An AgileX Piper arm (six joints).
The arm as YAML. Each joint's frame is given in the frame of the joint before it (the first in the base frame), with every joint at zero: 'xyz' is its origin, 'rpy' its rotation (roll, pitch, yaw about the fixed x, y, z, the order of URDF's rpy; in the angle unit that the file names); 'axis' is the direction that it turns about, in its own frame. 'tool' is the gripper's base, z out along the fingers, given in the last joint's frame.
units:
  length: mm
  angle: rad
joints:
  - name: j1
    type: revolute
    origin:
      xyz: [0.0, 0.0, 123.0]
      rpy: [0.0, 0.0, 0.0]
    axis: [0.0, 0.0, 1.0]
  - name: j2
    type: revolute
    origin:
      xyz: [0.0, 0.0, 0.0]
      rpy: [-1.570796, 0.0, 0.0]
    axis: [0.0, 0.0, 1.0]
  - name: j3
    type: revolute
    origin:
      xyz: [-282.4, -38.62, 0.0]
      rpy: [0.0, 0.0, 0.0]
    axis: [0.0, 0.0, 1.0]
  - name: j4
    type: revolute
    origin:
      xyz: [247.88, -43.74, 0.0]
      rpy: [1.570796, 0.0, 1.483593]
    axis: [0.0, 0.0, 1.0]
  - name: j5
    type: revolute
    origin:
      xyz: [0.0, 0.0, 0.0]
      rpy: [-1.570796, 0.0, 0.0]
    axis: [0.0, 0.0, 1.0]
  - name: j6
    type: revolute
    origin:
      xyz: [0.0, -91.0, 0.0]
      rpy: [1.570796, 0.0, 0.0]
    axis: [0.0, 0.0, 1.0]
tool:
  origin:
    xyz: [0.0, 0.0, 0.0]
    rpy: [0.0, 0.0, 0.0]
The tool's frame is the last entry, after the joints.
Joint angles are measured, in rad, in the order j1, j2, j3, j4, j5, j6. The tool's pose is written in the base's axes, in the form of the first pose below.
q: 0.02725, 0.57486, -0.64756, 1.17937, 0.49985, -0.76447
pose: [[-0.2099 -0.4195 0.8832 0.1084], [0.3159 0.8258 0.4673 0.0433], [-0.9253 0.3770 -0.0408 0.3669], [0 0 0 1]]
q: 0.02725, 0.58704, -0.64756, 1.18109, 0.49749, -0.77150
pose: [[-0.2168 -0.4152 0.8835 0.1114], [0.3121 0.8281 0.4657 0.0432], [-0.9250 0.3767 -0.0500 0.3657], [0 0 0 1]]
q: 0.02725, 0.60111, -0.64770, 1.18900, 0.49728, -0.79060
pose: [[-0.2222 -0.4149 0.8823 0.1148], [0.3029 0.8308 0.4669 0.0434], [-0.9267 0.3710 -0.0589 0.3644], [0 0 0 1]]
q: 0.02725, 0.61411, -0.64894, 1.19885, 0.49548, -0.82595
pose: [[-0.2179 -0.4182 0.8818 0.1179], [0.2825 0.8378 0.4671 0.0435], [-0.9342 0.3510 -0.0644 0.3638], [0 0 0 1]]
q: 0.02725, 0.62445, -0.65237, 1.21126, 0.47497, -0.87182
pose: [[-0.1941 -0.4128 0.8899 0.1210], [0.2611 0.8527 0.4525 0.0423], [-0.9456 0.3202 -0.0577 0.3648], [0 0 0 1]]
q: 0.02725, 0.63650, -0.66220, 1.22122, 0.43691, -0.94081
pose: [[-0.1476 -0.3979 0.9055 0.1249], [0.2208 0.8791 0.4224 0.0396], [-0.9641 0.2623 -0.0419 0.3682], [0 0 0 1]]
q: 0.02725, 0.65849, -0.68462, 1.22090, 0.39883, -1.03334
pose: [[-0.0920 -0.3801 0.9204 0.1307], [0.1463 0.9091 0.3900 0.0368], [-0.9850 0.1705 -0.0281 0.3740], [0 0 0 1]]
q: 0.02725, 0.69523, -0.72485, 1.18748, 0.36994, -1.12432
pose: [[-0.0410 -0.3594 0.9323 0.1392], [0.0349 0.9320 0.3609 0.0343], [-0.9985 0.0473 -0.0256 0.3823], [0 0 0 1]]
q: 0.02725, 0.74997, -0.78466, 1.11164, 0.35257, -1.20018
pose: [[-0.0013 -0.3374 0.9413 0.1515], [-0.1085 0.9358 0.3353 0.0323], [-0.9941 -0.1017 -0.0378 0.3926], [0 0 0 1]]
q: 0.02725, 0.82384, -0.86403, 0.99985, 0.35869, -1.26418
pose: [[0.0238 -0.3277 0.9445 0.1683], [-0.2769 0.9056 0.3212 0.0315], [-0.9606 -0.2691 -0.0692 0.4038], [0 0 0 1]]
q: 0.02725, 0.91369, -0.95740, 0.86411, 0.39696, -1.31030
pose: [[0.0295 -0.3433 0.9388 0.1892], [-0.4461 0.8359 0.3197 0.0319], [-0.8945 -0.4282 -0.1285 0.4130], [0 0 0 1]]
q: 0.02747, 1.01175, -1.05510, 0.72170, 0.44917, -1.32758
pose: [[0.0171 -0.3738 0.9273 0.2131], [-0.5850 0.7484 0.3125 0.0320], [-0.8108 -0.5478 -0.2059 0.4186], [0 0 0 1]]
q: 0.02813, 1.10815, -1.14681, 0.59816, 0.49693, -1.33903
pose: [[0.0005 -0.4065 0.9136 0.2376], [-0.6908 0.6604 0.2943 0.0311], [-0.7230 -0.6313 -0.2805 0.4207], [0 0 0 1]]
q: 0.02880, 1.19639, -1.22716, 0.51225, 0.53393, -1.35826
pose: [[-0.0096 -0.4369 0.8995 0.2609], [-0.7636 0.5840 0.2755 0.0302], [-0.6456 -0.6842 -0.3392 0.4204], [0 0 0 1]]
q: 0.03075, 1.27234, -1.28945, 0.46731, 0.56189, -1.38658
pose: [[-0.0117 -0.4685 0.8834 0.2813], [-0.8086 0.5242 0.2673 0.0305], [-0.5883 -0.7112 -0.3850 0.4172], [0 0 0 1]]
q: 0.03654, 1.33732, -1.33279, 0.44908, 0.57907, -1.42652
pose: [[-0.0033 -0.5008 0.8656 0.2989], [-0.8399 0.4711 0.2694 0.0326], [-0.5427 -0.7261 -0.4222 0.4109], [0 0 0 1]]
